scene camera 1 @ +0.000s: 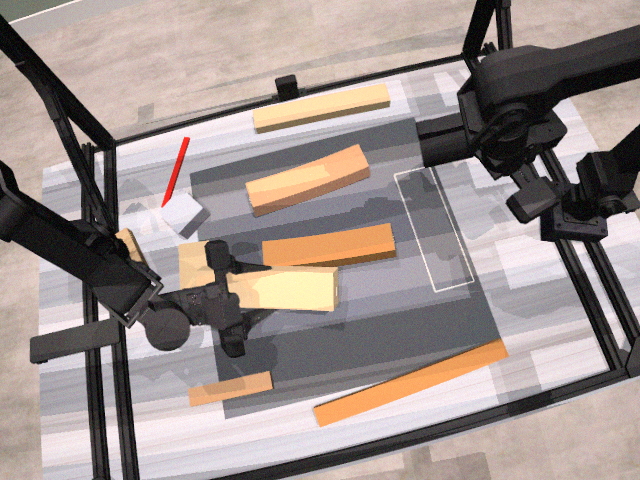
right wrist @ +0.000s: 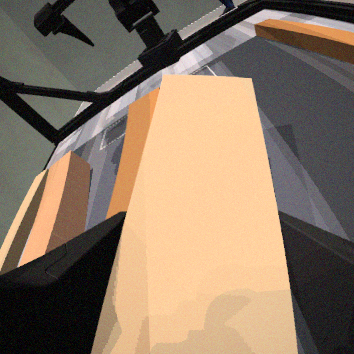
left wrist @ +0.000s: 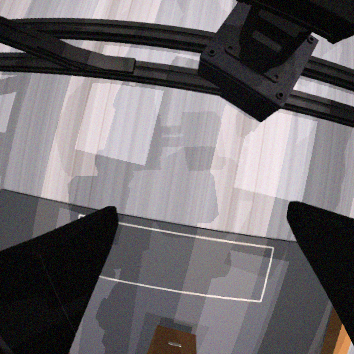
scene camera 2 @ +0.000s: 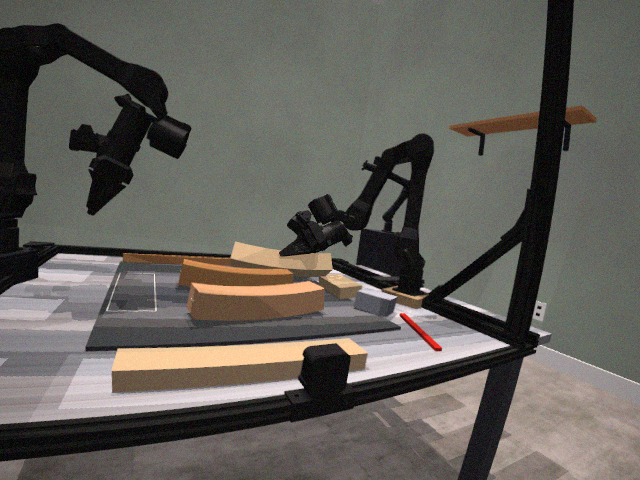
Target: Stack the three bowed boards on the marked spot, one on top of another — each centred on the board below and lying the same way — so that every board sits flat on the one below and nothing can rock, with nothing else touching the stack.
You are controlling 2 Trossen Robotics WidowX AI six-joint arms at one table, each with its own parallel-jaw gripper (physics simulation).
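Frame: origin at the left arm's base, x ahead, y left, z up, level; centimetres.
Seen in the pictures: left gripper, between the fingertips: (scene camera 1: 501,181) (right wrist: 111,29) (left wrist: 202,212) (scene camera 2: 89,211); right gripper, between the fingertips: (scene camera 1: 273,287) (right wrist: 198,219) (scene camera 2: 276,259); left arm's base, origin of its link: (scene camera 1: 579,207) (right wrist: 156,42) (left wrist: 263,45); right arm's base, origin of its link: (scene camera 2: 408,291).
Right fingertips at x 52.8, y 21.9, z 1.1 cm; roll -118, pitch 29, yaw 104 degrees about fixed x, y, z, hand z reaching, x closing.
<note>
Pixels of each thing's top centre, then the offset from my right fingertips to it. "pt": a spot on its surface instead.
- pale bowed board, centre of its top: (right wrist: 151,203) (scene camera 1: 262,282) (scene camera 2: 282,245) dx +1.1, dy +0.2, dz +3.5 cm
- orange bowed board, centre of its top: (right wrist: 130,148) (scene camera 1: 328,244) (scene camera 2: 237,265) dx -8.1, dy -9.0, dz -0.7 cm
- peach bowed board, centre of its top: (right wrist: 39,211) (scene camera 2: 260,286) (scene camera 1: 307,174) dx -2.0, dy -22.9, dz -1.1 cm
- long orange board, a spot on its surface: (scene camera 1: 413,382) pt dx -25.2, dy +12.0, dz -4.4 cm
- short peach strip, centre of its top: (scene camera 1: 229,389) dx +5.4, dy +17.8, dz -4.7 cm
- grey block, centre of its top: (scene camera 1: 179,208) (scene camera 2: 377,291) dx +22.2, dy -13.4, dz -2.3 cm
- red stick, centre of its top: (scene camera 2: 418,328) (scene camera 1: 175,171) dx +28.0, dy -23.6, dz -6.2 cm
- pale block, centre of its top: (scene camera 1: 193,272) (scene camera 2: 340,278) dx +16.2, dy -1.3, dz -2.9 cm
A pale bowed board (scene camera 1: 294,289) (scene camera 2: 253,255) (right wrist: 205,165) is held in my right gripper (scene camera 1: 271,289) (scene camera 2: 282,253) (right wrist: 198,219), tilted in scene camera 2 with its left end higher; contact below is unclear. An orange bowed board (scene camera 1: 330,245) (scene camera 2: 232,272) (right wrist: 132,160) lies on the mat beside it. A peach bowed board (scene camera 1: 310,178) (scene camera 2: 258,303) lies farther back in scene camera 1. The white outlined spot (scene camera 1: 453,227) (scene camera 2: 155,291) (left wrist: 267,274) has no board on it. My left gripper (scene camera 2: 92,210) (left wrist: 202,212) is open above the table; its fingers are hidden in scene camera 1.
A pale board (scene camera 1: 321,105) (scene camera 2: 237,361) lies along the back edge in scene camera 1. A long orange board (scene camera 1: 413,382) and a short peach strip (scene camera 1: 231,387) lie at the front. A grey block (scene camera 1: 183,212) (scene camera 2: 375,302), red stick (scene camera 1: 177,167) (scene camera 2: 421,332) and pale block (scene camera 1: 192,258) lie left.
</note>
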